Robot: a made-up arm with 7 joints.
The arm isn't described. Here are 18 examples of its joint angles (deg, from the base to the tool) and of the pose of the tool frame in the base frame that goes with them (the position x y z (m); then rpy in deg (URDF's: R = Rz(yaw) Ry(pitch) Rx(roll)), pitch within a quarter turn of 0, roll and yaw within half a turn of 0).
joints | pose
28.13 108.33 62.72 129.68 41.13 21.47 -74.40 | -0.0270 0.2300 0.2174 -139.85 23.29 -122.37
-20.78 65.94 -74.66 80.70 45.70 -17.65 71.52 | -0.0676 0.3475 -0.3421 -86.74 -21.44 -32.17
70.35 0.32 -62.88 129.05 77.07 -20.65 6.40 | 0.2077 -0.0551 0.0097 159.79 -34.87 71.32
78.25 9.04 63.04 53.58 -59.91 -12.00 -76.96 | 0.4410 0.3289 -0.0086 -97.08 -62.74 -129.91
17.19 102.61 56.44 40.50 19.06 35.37 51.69 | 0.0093 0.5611 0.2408 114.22 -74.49 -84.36
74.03 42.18 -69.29 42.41 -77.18 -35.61 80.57 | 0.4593 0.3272 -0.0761 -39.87 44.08 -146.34
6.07 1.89 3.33 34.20 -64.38 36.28 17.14 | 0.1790 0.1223 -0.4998 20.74 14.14 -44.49
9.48 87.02 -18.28 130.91 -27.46 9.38 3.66 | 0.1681 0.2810 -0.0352 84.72 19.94 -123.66
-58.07 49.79 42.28 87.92 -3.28 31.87 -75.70 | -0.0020 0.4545 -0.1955 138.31 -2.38 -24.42
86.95 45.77 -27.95 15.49 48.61 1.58 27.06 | 0.4037 0.4704 0.0312 -146.44 -69.82 155.32
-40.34 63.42 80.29 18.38 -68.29 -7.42 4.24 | -0.1083 0.6152 -0.1458 72.59 26.07 -9.42
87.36 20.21 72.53 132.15 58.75 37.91 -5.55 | 0.1188 0.3090 0.0442 -150.51 33.47 172.79
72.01 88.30 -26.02 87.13 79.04 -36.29 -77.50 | 0.1644 0.4381 0.1571 -107.58 -7.57 -171.07
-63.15 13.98 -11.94 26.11 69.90 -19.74 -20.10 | -0.4218 0.2069 -0.3212 53.28 0.03 44.67
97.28 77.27 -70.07 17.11 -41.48 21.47 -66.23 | 0.1760 0.6161 0.0450 170.89 11.14 -3.83
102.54 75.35 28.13 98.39 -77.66 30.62 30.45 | -0.0665 0.4140 0.1845 -168.94 -63.12 -56.87
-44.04 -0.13 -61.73 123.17 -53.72 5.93 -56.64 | -0.0822 -0.0669 -0.2121 150.81 -74.48 -140.26
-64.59 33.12 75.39 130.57 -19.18 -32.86 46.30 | -0.0422 0.3374 -0.0674 53.60 9.61 -106.17
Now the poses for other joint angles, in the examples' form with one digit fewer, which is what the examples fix.
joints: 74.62 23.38 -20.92 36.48 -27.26 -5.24 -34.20
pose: 0.503 0.257 -0.010 149.4 -30.8 -100.6
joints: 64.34 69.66 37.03 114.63 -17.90 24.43 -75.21
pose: 0.042 0.365 0.159 -87.5 -12.7 -92.4
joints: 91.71 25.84 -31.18 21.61 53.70 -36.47 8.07
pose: 0.502 0.295 0.085 -165.1 -30.1 174.9
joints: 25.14 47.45 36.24 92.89 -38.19 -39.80 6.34
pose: 0.214 0.423 -0.032 136.5 16.3 -99.3
